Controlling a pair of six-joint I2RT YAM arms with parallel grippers.
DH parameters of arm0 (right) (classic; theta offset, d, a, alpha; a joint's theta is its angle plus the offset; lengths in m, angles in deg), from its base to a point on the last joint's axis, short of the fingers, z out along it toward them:
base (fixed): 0 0 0 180
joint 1: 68.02 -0.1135 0.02 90
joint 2: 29.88 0 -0.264 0
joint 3: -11.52 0 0.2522 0
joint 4: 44.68 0 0.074 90
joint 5: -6.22 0 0 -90
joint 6: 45.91 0.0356 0 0
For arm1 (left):
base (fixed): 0 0 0 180
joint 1: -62.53 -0.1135 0.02 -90
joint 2: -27.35 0 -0.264 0
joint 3: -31.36 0 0.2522 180
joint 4: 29.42 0 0.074 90
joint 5: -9.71 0 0 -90
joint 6: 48.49 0.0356 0 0
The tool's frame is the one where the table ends.
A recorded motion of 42 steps. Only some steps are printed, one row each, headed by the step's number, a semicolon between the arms.
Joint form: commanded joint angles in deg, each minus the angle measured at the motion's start. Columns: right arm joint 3, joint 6, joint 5, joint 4, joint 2, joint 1; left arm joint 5, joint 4, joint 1, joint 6, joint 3, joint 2.
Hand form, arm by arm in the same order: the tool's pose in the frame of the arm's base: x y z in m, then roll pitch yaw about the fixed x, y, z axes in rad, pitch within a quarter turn. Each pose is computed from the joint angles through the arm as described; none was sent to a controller.
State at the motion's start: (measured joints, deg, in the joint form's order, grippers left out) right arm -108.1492 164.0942 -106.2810 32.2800 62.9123 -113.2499; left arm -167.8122 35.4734 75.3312 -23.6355 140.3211 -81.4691
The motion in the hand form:
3: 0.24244 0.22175 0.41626 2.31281 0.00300 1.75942; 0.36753 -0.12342 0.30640 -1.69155 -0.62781 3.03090
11: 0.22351 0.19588 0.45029 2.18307 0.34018 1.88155; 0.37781 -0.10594 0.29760 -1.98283 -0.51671 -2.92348
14: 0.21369 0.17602 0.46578 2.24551 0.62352 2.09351; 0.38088 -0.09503 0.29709 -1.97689 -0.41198 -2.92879
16: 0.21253 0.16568 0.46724 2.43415 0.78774 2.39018; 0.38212 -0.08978 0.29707 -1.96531 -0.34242 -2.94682
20: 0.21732 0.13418 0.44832 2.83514 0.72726 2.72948; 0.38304 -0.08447 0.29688 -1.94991 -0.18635 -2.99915
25: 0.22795 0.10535 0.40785 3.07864 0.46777 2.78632; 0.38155 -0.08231 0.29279 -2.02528 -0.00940 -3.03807
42: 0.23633 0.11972 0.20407 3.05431 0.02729 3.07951; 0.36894 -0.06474 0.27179 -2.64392 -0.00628 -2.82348
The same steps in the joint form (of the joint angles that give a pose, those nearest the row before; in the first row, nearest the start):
3: -1.38 -5.42 -2.10 -1.00 0.31 0.20; 3.82 0.00 0.52 1.46 0.54 1.58
11: -1.40 -28.68 -10.47 -2.97 -5.49 0.26; 20.65 -0.22 -1.92 3.74 0.54 1.57
14: -1.40 -50.66 -9.97 -2.86 -8.88 1.79; 21.62 -0.17 -3.54 9.97 0.55 1.57
16: -1.40 -67.06 -5.86 -1.22 -9.92 3.69; 21.62 -0.15 -4.33 14.32 0.55 1.57
20: -1.33 -76.54 0.09 11.39 -9.75 10.49; 21.68 0.07 -5.12 24.18 0.55 1.57
25: 3.23 -76.56 5.68 23.13 -7.91 18.07; 26.53 2.17 -5.20 36.31 0.50 1.57
42: 45.77 -90.01 26.05 -5.53 -4.18 18.84; 61.92 14.27 -5.20 36.26 0.48 1.55

